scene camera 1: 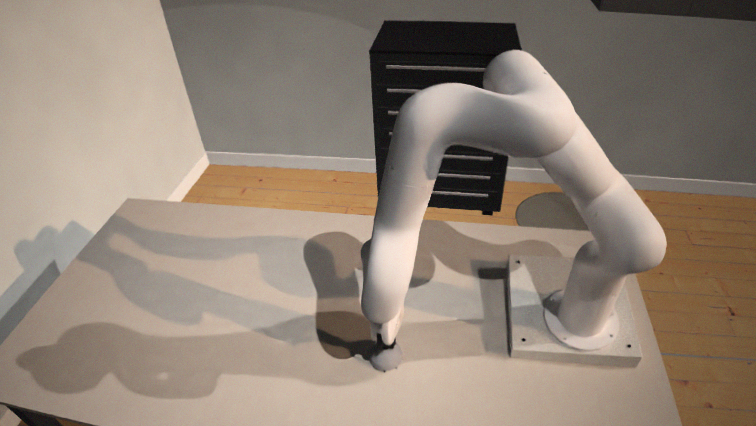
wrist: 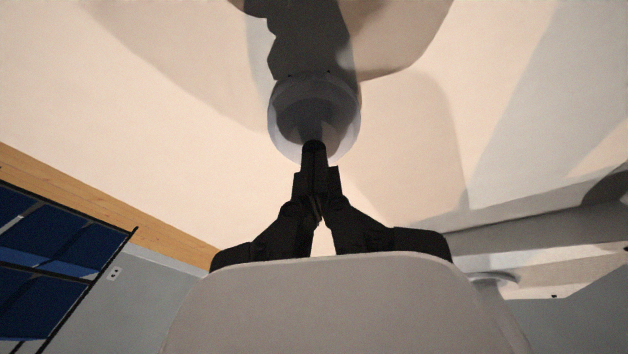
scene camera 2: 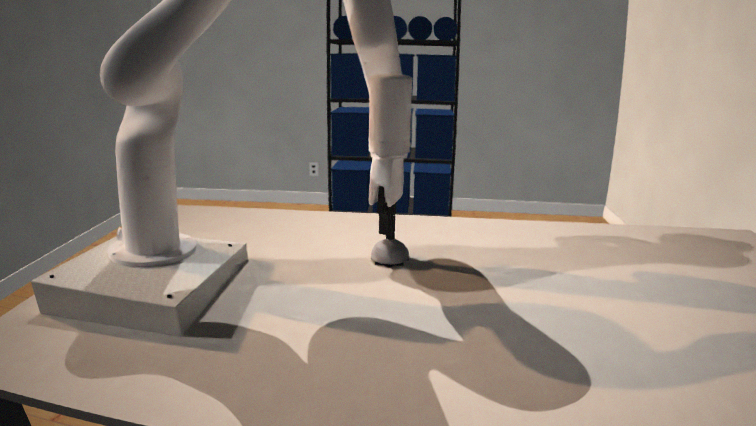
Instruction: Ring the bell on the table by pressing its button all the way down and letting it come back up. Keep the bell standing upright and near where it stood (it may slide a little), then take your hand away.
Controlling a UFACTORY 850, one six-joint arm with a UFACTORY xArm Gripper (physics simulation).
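The bell point(scene camera 1: 386, 359) point(scene camera 2: 389, 252) point(wrist: 314, 110) is a grey dome standing upright on the table point(scene camera 1: 449, 394) point(scene camera 2: 306, 238). Its small black button point(wrist: 314, 145) shows in the wrist view at the ends of my fingers. My gripper point(scene camera 1: 386, 345) point(scene camera 2: 388, 233) point(wrist: 318, 166) is shut with nothing between its fingers. It points down over the bell, and its fingertips appear to touch the button's top. The fingers and the button are both black and merge in scene camera 2, so how far the button is pressed is hard to tell.
The arm's square base plate point(scene camera 1: 576, 355) point(scene camera 2: 105, 305) stands on the table, beside the bell with a gap between. Beyond the table are a black drawer cabinet point(scene camera 1: 449, 37) and a shelf rack point(scene camera 2: 456, 132) with blue boxes. Arm shadows cross the table.
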